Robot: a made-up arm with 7 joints. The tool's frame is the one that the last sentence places. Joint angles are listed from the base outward.
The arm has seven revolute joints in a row. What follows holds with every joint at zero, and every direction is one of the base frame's.
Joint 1 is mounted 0.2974 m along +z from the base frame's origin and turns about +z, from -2.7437 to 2.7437 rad.
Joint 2 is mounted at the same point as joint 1 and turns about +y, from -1.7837 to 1.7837 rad.
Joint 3 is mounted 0.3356 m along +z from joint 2 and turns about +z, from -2.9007 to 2.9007 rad.
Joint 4 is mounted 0.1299 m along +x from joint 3 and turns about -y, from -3.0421 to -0.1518 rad.
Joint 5 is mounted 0.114 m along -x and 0.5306 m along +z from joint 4 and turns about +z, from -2.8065 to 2.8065 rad.
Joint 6 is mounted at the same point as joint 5 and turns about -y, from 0.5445 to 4.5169 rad.
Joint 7 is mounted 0.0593 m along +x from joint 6 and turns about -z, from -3.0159 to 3.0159 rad.
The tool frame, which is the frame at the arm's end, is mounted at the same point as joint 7; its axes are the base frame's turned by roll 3.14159, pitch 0 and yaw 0 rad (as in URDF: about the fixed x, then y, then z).
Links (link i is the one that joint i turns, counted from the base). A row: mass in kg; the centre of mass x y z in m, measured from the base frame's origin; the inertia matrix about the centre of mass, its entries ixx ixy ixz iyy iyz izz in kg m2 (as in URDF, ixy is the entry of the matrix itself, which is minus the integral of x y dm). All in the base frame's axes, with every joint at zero. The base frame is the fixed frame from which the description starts. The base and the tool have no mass.
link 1: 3.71; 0.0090 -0.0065 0.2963; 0.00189 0 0 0.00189 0 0.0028
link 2: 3.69; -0.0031 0.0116 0.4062; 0.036 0 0 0.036 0 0.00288
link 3: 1.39; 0.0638 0.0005 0.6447; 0.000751 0 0 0.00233 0 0.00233
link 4: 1.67; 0.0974 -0.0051 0.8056; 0.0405 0 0.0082 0.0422 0 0.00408
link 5: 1.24; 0.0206 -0.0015 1.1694; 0.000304 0 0 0.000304 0 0.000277
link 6: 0.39; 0.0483 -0.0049 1.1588; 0.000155 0 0 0.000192 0 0.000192
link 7: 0.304; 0.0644 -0.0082 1.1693; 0.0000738 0 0 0.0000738 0 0.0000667
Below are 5 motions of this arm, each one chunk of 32 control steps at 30 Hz.
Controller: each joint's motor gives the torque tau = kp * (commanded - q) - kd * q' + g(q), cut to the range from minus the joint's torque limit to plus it. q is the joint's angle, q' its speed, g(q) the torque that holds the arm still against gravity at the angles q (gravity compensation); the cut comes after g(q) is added. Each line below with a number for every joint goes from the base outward.
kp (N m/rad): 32 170 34 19 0.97 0.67 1.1
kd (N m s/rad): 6.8 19 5 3.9 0.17 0.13 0.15
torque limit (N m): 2.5 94 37 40 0.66 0.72 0.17
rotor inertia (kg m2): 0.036 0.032 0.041 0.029 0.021 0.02 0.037
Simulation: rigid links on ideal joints. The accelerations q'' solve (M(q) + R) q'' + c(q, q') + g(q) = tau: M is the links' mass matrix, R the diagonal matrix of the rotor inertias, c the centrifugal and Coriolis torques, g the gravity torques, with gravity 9.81 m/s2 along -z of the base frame. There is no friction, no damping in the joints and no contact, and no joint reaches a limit. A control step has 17 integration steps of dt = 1/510 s. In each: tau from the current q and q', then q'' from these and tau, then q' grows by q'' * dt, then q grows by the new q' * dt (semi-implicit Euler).
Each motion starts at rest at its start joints. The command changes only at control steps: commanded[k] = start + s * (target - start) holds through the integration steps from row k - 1 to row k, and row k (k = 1, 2, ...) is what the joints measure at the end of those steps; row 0 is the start. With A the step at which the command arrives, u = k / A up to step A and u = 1 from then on. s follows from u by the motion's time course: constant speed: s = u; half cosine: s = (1 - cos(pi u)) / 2; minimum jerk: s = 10 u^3 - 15 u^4 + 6 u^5; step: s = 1 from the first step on.
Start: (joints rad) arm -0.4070 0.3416 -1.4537 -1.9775 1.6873 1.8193 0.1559
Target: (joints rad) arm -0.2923 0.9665 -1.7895 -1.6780 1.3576 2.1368 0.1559
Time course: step
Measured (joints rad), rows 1 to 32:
1: -0.3945 0.4481 -1.5112 -1.9688 1.6835 1.8136 0.1556
2: -0.3931 0.5902 -1.5743 -1.9562 1.6676 1.8165 0.1548
3: -0.3973 0.7016 -1.6209 -1.9430 1.6407 1.8323 0.1536
4: -0.4020 0.7815 -1.6553 -1.9274 1.6067 1.8581 0.1523
5: -0.4052 0.8374 -1.6820 -1.9091 1.5690 1.8899 0.1509
6: -0.4061 0.8762 -1.7039 -1.8890 1.5304 1.9251 0.1496
7: -0.4043 0.9031 -1.7227 -1.8679 1.4929 1.9612 0.1485
8: -0.3996 0.9215 -1.7393 -1.8469 1.4580 1.9968 0.1476
9: -0.3926 0.9341 -1.7543 -1.8261 1.4266 2.0307 0.1470
10: -0.3840 0.9428 -1.7674 -1.8054 1.3992 2.0623 0.1466
11: -0.3747 0.9488 -1.7787 -1.7850 1.3760 2.0911 0.1465
12: -0.3648 0.9531 -1.7883 -1.7651 1.3570 2.1168 0.1467
13: -0.3547 0.9561 -1.7961 -1.7460 1.3420 2.1392 0.1472
14: -0.3446 0.9584 -1.8024 -1.7280 1.3306 2.1583 0.1479
15: -0.3346 0.9601 -1.8070 -1.7113 1.3224 2.1742 0.1487
16: -0.3248 0.9614 -1.8102 -1.6961 1.3170 2.1870 0.1498
17: -0.3155 0.9625 -1.8121 -1.6824 1.3140 2.1968 0.1510
18: -0.3066 0.9635 -1.8127 -1.6703 1.3129 2.2039 0.1522
19: -0.2983 0.9644 -1.8122 -1.6598 1.3133 2.2085 0.1535
20: -0.2907 0.9652 -1.8108 -1.6509 1.3149 2.2108 0.1548
21: -0.2837 0.9660 -1.8086 -1.6434 1.3174 2.2111 0.1561
22: -0.2774 0.9667 -1.8058 -1.6375 1.3205 2.2097 0.1573
23: -0.2719 0.9674 -1.8026 -1.6328 1.3239 2.2067 0.1584
24: -0.2672 0.9680 -1.7991 -1.6295 1.3275 2.2025 0.1594
25: -0.2632 0.9686 -1.7954 -1.6272 1.3311 2.1974 0.1603
26: -0.2599 0.9691 -1.7917 -1.6259 1.3346 2.1914 0.1610
27: -0.2573 0.9695 -1.7882 -1.6256 1.3379 2.1850 0.1616
28: -0.2555 0.9699 -1.7848 -1.6260 1.3411 2.1782 0.1621
29: -0.2543 0.9701 -1.7818 -1.6272 1.3439 2.1713 0.1623
30: -0.2537 0.9703 -1.7791 -1.6289 1.3465 2.1645 0.1625
31: -0.2536 0.9704 -1.7768 -1.6310 1.3488 2.1578 0.1625
32: -0.2541 0.9705 -1.7750 -1.6336 1.3508 2.1515 0.1623

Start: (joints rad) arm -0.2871 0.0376 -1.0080 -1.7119 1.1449 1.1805 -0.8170
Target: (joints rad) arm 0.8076 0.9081 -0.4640 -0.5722 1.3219 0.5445 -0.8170
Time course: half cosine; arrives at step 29
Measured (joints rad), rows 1 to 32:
1: -0.2870 0.0380 -1.0082 -1.7116 1.1449 1.1804 -0.8170
2: -0.2868 0.0395 -1.0090 -1.7104 1.1449 1.1801 -0.8170
3: -0.2863 0.0433 -1.0106 -1.7075 1.1448 1.1795 -0.8169
4: -0.2854 0.0500 -1.0131 -1.7024 1.1446 1.1786 -0.8168
5: -0.2838 0.0600 -1.0164 -1.6944 1.1441 1.1772 -0.8167
6: -0.2829 0.0738 -1.0187 -1.6832 1.1435 1.1754 -0.8165
7: -0.2852 0.0917 -1.0177 -1.6681 1.1429 1.1727 -0.8162
8: -0.2915 0.1138 -1.0125 -1.6485 1.1426 1.1686 -0.8159
9: -0.3015 0.1399 -1.0034 -1.6240 1.1428 1.1627 -0.8156
10: -0.3147 0.1697 -0.9910 -1.5946 1.1437 1.1547 -0.8152
11: -0.3306 0.2030 -0.9756 -1.5600 1.1455 1.1444 -0.8148
12: -0.3487 0.2391 -0.9576 -1.5204 1.1483 1.1317 -0.8145
13: -0.3683 0.2777 -0.9374 -1.4759 1.1522 1.1167 -0.8141
14: -0.3889 0.3184 -0.9153 -1.4270 1.1573 1.0995 -0.8138
15: -0.4099 0.3606 -0.8917 -1.3742 1.1636 1.0803 -0.8135
16: -0.4307 0.4039 -0.8667 -1.3184 1.1711 1.0592 -0.8133
17: -0.4507 0.4479 -0.8406 -1.2605 1.1797 1.0364 -0.8131
18: -0.4694 0.4921 -0.8134 -1.2015 1.1894 1.0123 -0.8131
19: -0.4860 0.5362 -0.7854 -1.1425 1.2000 0.9869 -0.8131
20: -0.5002 0.5796 -0.7568 -1.0846 1.2113 0.9604 -0.8132
21: -0.5114 0.6221 -0.7278 -1.0290 1.2232 0.9329 -0.8134
22: -0.5192 0.6633 -0.6988 -0.9767 1.2354 0.9046 -0.8137
23: -0.5233 0.7027 -0.6701 -0.9286 1.2476 0.8755 -0.8142
24: -0.5233 0.7400 -0.6422 -0.8853 1.2595 0.8459 -0.8147
25: -0.5193 0.7748 -0.6155 -0.8474 1.2708 0.8159 -0.8153
26: -0.5109 0.8065 -0.5905 -0.8154 1.2811 0.7858 -0.8161
27: -0.4984 0.8348 -0.5677 -0.7894 1.2901 0.7560 -0.8169
28: -0.4816 0.8593 -0.5474 -0.7696 1.2975 0.7270 -0.8178
29: -0.4608 0.8794 -0.5300 -0.7558 1.3031 0.6991 -0.8188
30: -0.4361 0.8953 -0.5156 -0.7474 1.3068 0.6729 -0.8197
31: -0.4081 0.9075 -0.5042 -0.7427 1.3085 0.6489 -0.8207
32: -0.3772 0.9165 -0.4954 -0.7402 1.3082 0.6273 -0.8217

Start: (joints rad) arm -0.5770 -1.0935 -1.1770 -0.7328 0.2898 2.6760 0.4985
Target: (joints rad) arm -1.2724 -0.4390 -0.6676 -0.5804 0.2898 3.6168 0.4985
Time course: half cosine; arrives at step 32
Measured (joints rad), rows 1 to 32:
1: -0.5771 -1.0934 -1.1772 -0.7328 0.2898 2.6760 0.4985
2: -0.5773 -1.0927 -1.1778 -0.7328 0.2900 2.6763 0.4985
3: -0.5781 -1.0912 -1.1790 -0.7327 0.2906 2.6770 0.4984
4: -0.5794 -1.0884 -1.1806 -0.7326 0.2916 2.6786 0.4982
5: -0.5817 -1.0840 -1.1822 -0.7326 0.2933 2.6814 0.4980
6: -0.5852 -1.0777 -1.1834 -0.7326 0.2957 2.6858 0.4976
7: -0.5900 -1.0691 -1.1837 -0.7326 0.2988 2.6922 0.4970
8: -0.5966 -1.0580 -1.1826 -0.7326 0.3027 2.7009 0.4963
9: -0.6050 -1.0444 -1.1795 -0.7325 0.3072 2.7122 0.4955
10: -0.6156 -1.0280 -1.1741 -0.7323 0.3121 2.7264 0.4945
11: -0.6285 -1.0088 -1.1660 -0.7316 0.3173 2.7434 0.4935
12: -0.6439 -0.9870 -1.1549 -0.7305 0.3226 2.7634 0.4923
13: -0.6621 -0.9626 -1.1407 -0.7285 0.3276 2.7864 0.4912
14: -0.6830 -0.9357 -1.1232 -0.7256 0.3321 2.8122 0.4901
15: -0.7068 -0.9068 -1.1025 -0.7213 0.3358 2.8408 0.4891
16: -0.7335 -0.8760 -1.0786 -0.7156 0.3385 2.8720 0.4883
17: -0.7630 -0.8438 -1.0519 -0.7081 0.3398 2.9055 0.4876
18: -0.7952 -0.8105 -1.0226 -0.6986 0.3397 2.9413 0.4873
19: -0.8296 -0.7766 -0.9910 -0.6872 0.3379 2.9791 0.4872
20: -0.8661 -0.7425 -0.9577 -0.6738 0.3344 3.0186 0.4874
21: -0.9038 -0.7088 -0.9232 -0.6585 0.3290 3.0597 0.4880
22: -0.9423 -0.6757 -0.8881 -0.6418 0.3219 3.1022 0.4890
23: -0.9806 -0.6439 -0.8533 -0.6241 0.3130 3.1458 0.4903
24: -1.0181 -0.6135 -0.8193 -0.6061 0.3028 3.1902 0.4920
25: -1.0539 -0.5851 -0.7870 -0.5884 0.2916 3.2352 0.4939
26: -1.0874 -0.5587 -0.7571 -0.5719 0.2797 3.2802 0.4961
27: -1.1181 -0.5347 -0.7300 -0.5572 0.2676 3.3249 0.4984
28: -1.1455 -0.5131 -0.7063 -0.5451 0.2561 3.3688 0.5008
29: -1.1694 -0.4942 -0.6862 -0.5360 0.2454 3.4114 0.5031
30: -1.1897 -0.4780 -0.6696 -0.5301 0.2362 3.4520 0.5054
31: -1.2064 -0.4645 -0.6566 -0.5276 0.2287 3.4901 0.5075
32: -1.2197 -0.4538 -0.6469 -0.5283 0.2232 3.5252 0.5094

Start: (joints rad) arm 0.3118 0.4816 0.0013 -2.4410 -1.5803 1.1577 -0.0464
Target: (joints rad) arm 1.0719 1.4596 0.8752 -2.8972 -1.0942 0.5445 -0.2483
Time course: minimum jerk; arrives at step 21
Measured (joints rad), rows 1 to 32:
1: 0.3118 0.4817 0.0013 -2.4409 -1.5803 1.1577 -0.0464
2: 0.3118 0.4825 0.0015 -2.4405 -1.5802 1.1573 -0.0464
3: 0.3120 0.4853 0.0021 -2.4388 -1.5798 1.1560 -0.0465
4: 0.3124 0.4919 0.0037 -2.4353 -1.5787 1.1528 -0.0468
5: 0.3135 0.5044 0.0070 -2.4292 -1.5766 1.1463 -0.0474
6: 0.3142 0.5246 0.0142 -2.4202 -1.5731 1.1353 -0.0487
7: 0.3118 0.5538 0.0284 -2.4086 -1.5678 1.1188 -0.0509
8: 0.3044 0.5929 0.0517 -2.3950 -1.5605 1.0963 -0.0544
9: 0.2914 0.6422 0.0845 -2.3805 -1.5511 1.0679 -0.0594
10: 0.2730 0.7012 0.1260 -2.3667 -1.5397 1.0342 -0.0663
11: 0.2497 0.7691 0.1751 -2.3556 -1.5262 0.9959 -0.0753
12: 0.2224 0.8443 0.2300 -2.3494 -1.5107 0.9545 -0.0866
13: 0.1923 0.9248 0.2883 -2.3504 -1.4933 0.9117 -0.1002
14: 0.1613 1.0081 0.3476 -2.3608 -1.4739 0.8695 -0.1160
15: 0.1317 1.0910 0.4054 -2.3820 -1.4523 0.8296 -0.1337
16: 0.1063 1.1703 0.4600 -2.4140 -1.4281 0.7937 -0.1531
17: 0.0883 1.2428 0.5110 -2.4557 -1.4012 0.7629 -0.1734
18: 0.0807 1.3056 0.5593 -2.5046 -1.3715 0.7378 -0.1941
19: 0.0858 1.3569 0.6069 -2.5575 -1.3392 0.7186 -0.2145
20: 0.1052 1.3959 0.6555 -2.6106 -1.3050 0.7051 -0.2337
21: 0.1390 1.4233 0.7061 -2.6604 -1.2696 0.6968 -0.2512
22: 0.1862 1.4409 0.7577 -2.7041 -1.2341 0.6926 -0.2663
23: 0.2450 1.4514 0.8081 -2.7398 -1.1997 0.6915 -0.2787
24: 0.3138 1.4572 0.8541 -2.7672 -1.1675 0.6924 -0.2882
25: 0.3911 1.4601 0.8932 -2.7866 -1.1385 0.6946 -0.2948
26: 0.4757 1.4613 0.9239 -2.7991 -1.1135 0.6973 -0.2985
27: 0.5639 1.4620 0.9460 -2.8069 -1.0930 0.7002 -0.2999
28: 0.6501 1.4631 0.9603 -2.8131 -1.0774 0.7035 -0.2991
29: 0.7324 1.4641 0.9678 -2.8192 -1.0663 0.7070 -0.2967
30: 0.8108 1.4649 0.9696 -2.8257 -1.0591 0.7100 -0.2930
31: 0.8855 1.4655 0.9670 -2.8327 -1.0552 0.7120 -0.2883
32: 0.9566 1.4658 0.9611 -2.8402 -1.0540 0.7127 -0.2828

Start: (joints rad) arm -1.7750 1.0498 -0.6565 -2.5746 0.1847 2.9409 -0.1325
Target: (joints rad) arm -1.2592 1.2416 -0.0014 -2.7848 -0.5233 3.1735 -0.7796
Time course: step
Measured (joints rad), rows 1 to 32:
1: -1.7770 1.0704 -0.6394 -2.5668 0.1752 2.9534 -0.1358
2: -1.7848 1.1055 -0.5943 -2.5561 0.1485 2.9793 -0.1455
3: -1.7969 1.1396 -0.5296 -2.5497 0.1060 3.0091 -0.1614
4: -1.8101 1.1686 -0.4536 -2.5496 0.0503 3.0373 -0.1833
5: -1.8213 1.1921 -0.3731 -2.5556 -0.0159 3.0610 -0.2111
6: -1.8274 1.2106 -0.2931 -2.5670 -0.0894 3.0789 -0.2446
7: -1.8255 1.2244 -0.2177 -2.5823 -0.1670 3.0913 -0.2840
8: -1.8134 1.2339 -0.1497 -2.6001 -0.2457 3.0995 -0.3292
9: -1.7896 1.2397 -0.0909 -2.6188 -0.3228 3.1051 -0.3804
10: -1.7532 1.2424 -0.0424 -2.6367 -0.3959 3.1101 -0.4370
11: -1.7041 1.2429 -0.0044 -2.6531 -0.4630 3.1157 -0.4972
12: -1.6441 1.2421 0.0238 -2.6672 -0.5223 3.1228 -0.5586
13: -1.5811 1.2409 0.0449 -2.6791 -0.5725 3.1312 -0.6193
14: -1.5210 1.2398 0.0607 -2.6896 -0.6132 3.1406 -0.6774
15: -1.4650 1.2392 0.0716 -2.6991 -0.6446 3.1501 -0.7318
16: -1.4134 1.2390 0.0780 -2.7081 -0.6671 3.1592 -0.7820
17: -1.3667 1.2392 0.0806 -2.7171 -0.6815 3.1673 -0.8281
18: -1.3252 1.2398 0.0801 -2.7263 -0.6886 3.1741 -0.8699
19: -1.2891 1.2405 0.0771 -2.7355 -0.6893 3.1794 -0.9074
20: -1.2590 1.2413 0.0724 -2.7448 -0.6848 3.1830 -0.9406
21: -1.2350 1.2421 0.0664 -2.7540 -0.6760 3.1851 -0.9694
22: -1.2174 1.2428 0.0598 -2.7628 -0.6640 3.1857 -0.9937
23: -1.2064 1.2434 0.0530 -2.7711 -0.6497 3.1851 -1.0136
24: -1.2022 1.2438 0.0463 -2.7787 -0.6340 3.1835 -1.0290
25: -1.2036 1.2441 0.0397 -2.7853 -0.6178 3.1813 -1.0399
26: -1.2080 1.2442 0.0329 -2.7909 -0.6016 3.1788 -1.0463
27: -1.2140 1.2442 0.0261 -2.7954 -0.5860 3.1763 -1.0482
28: -1.2205 1.2441 0.0195 -2.7987 -0.5713 3.1739 -1.0457
29: -1.2269 1.2440 0.0134 -2.8011 -0.5578 3.1717 -1.0387
30: -1.2328 1.2438 0.0079 -2.8025 -0.5455 3.1698 -1.0273
31: -1.2381 1.2436 0.0032 -2.8032 -0.5346 3.1682 -1.0114
32: -1.2428 1.2434 -0.0006 -2.8032 -0.5253 3.1669 -0.9911

